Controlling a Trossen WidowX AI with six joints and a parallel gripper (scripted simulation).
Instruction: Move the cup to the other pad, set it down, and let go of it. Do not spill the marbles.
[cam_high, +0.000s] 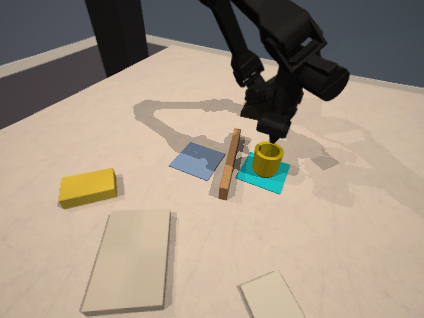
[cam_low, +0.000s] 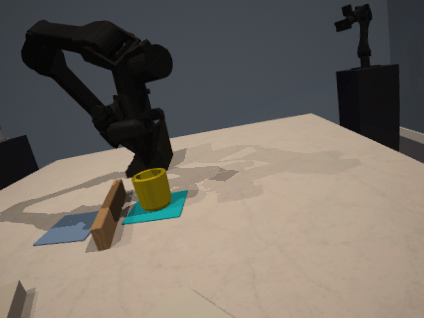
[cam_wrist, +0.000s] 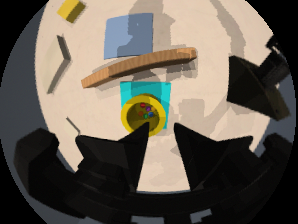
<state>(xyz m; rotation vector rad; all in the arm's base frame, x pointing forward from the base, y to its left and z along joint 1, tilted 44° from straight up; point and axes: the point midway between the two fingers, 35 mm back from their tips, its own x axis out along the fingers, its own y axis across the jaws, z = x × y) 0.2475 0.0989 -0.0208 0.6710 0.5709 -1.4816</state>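
Now: the yellow cup 50 mm below my gripper tip and 20 mm ahead of it. From my gripper tip the other things lie so: wooden bar 90 mm to the right, 80 mm below, 50 mm ahead; then cyan pad 100 mm below, 30 mm ahead; then beige slab 360 mm ahead, 170 mm to the right, 80 mm below.
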